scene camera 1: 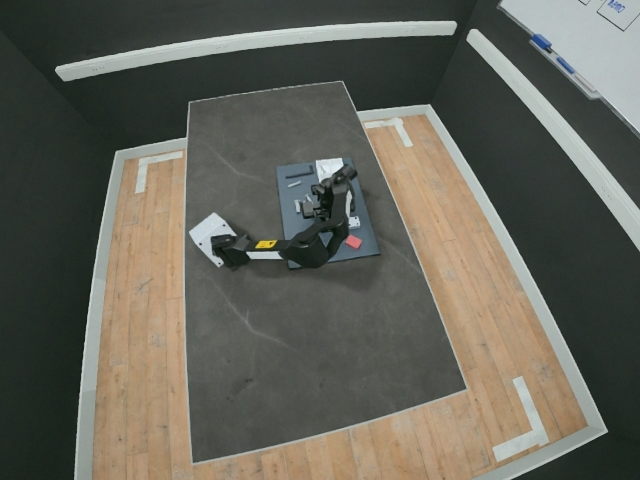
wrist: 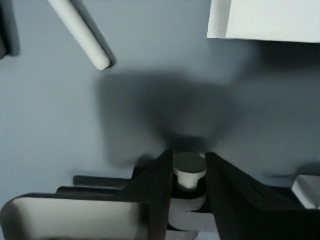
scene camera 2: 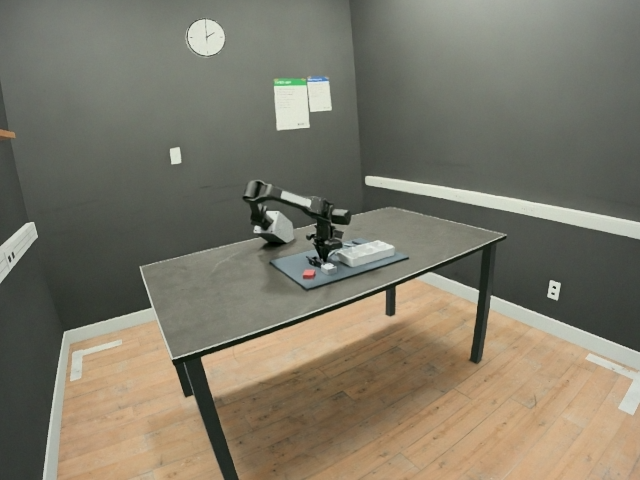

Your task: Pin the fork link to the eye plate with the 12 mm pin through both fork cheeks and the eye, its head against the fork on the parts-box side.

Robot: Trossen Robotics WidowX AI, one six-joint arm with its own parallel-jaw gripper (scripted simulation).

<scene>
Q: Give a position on a white parts box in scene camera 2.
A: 369,252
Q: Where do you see an eye plate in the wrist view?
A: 204,216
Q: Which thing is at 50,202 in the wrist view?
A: My gripper.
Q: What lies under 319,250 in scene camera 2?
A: My gripper.
</scene>
